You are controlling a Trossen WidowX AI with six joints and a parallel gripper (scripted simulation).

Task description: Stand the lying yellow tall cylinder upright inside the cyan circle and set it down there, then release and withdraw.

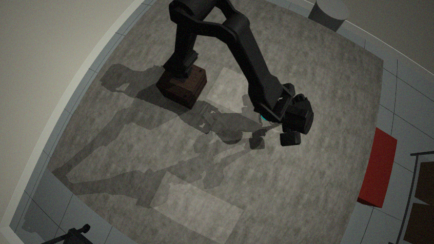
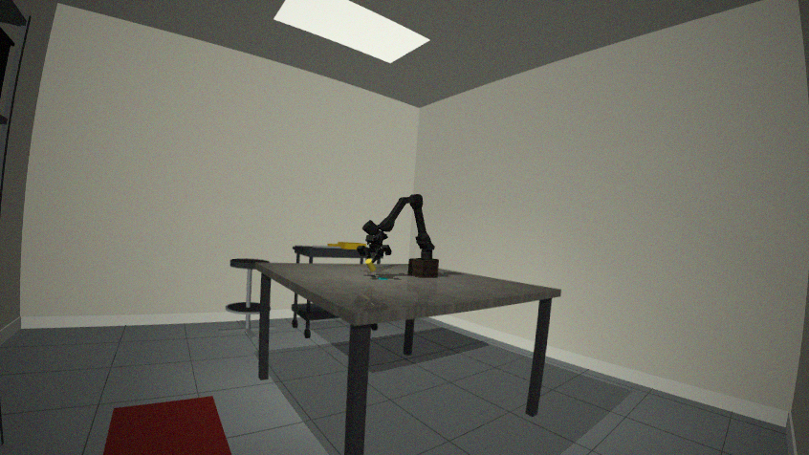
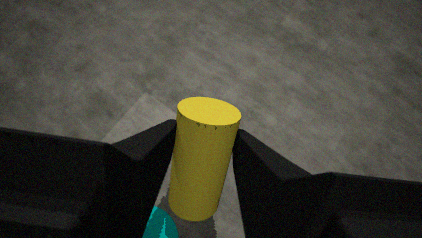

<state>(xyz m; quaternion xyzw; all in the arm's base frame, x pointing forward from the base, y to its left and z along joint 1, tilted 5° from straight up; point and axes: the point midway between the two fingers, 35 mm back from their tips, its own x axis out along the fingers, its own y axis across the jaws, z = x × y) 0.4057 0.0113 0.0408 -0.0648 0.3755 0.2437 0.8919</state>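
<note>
My gripper tip is now 90 mm past the cyan circle and 90 mm above it. The rest, counted from my gripper tip: yellow cylinder: 10 mm to the right, 10 mm below, 10 mm behind.
</note>
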